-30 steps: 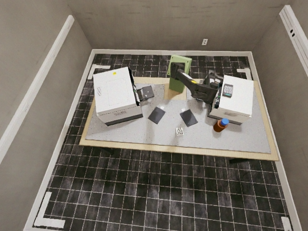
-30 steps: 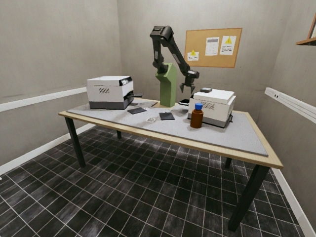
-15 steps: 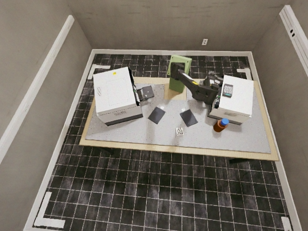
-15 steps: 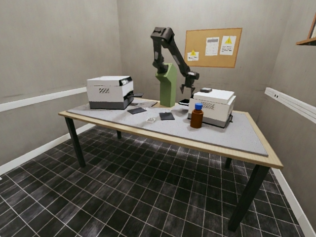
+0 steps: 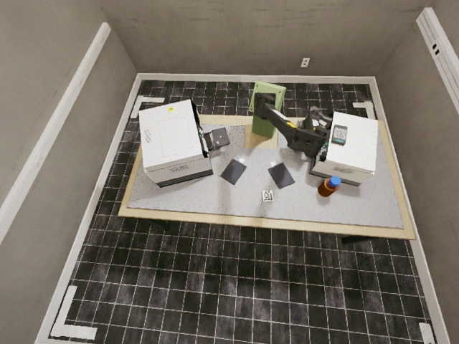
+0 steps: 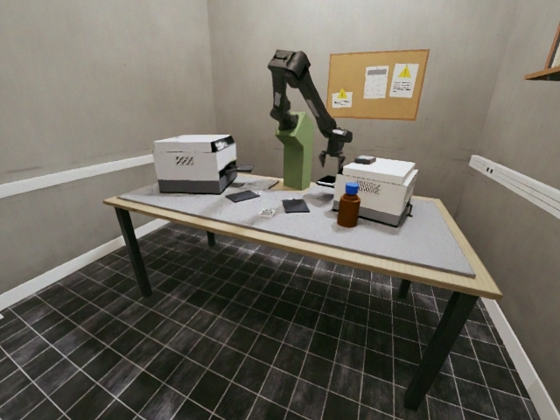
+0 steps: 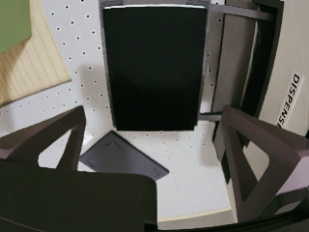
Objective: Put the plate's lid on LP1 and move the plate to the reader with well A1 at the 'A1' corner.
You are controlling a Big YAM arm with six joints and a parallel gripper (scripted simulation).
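Now: hand 7 cm above the dark flat lid. From my hand the other things lie so: brown capped bottle 32 cm ahead, 14 cm to the left, 6 cm below; then white well plate 8 cm below.
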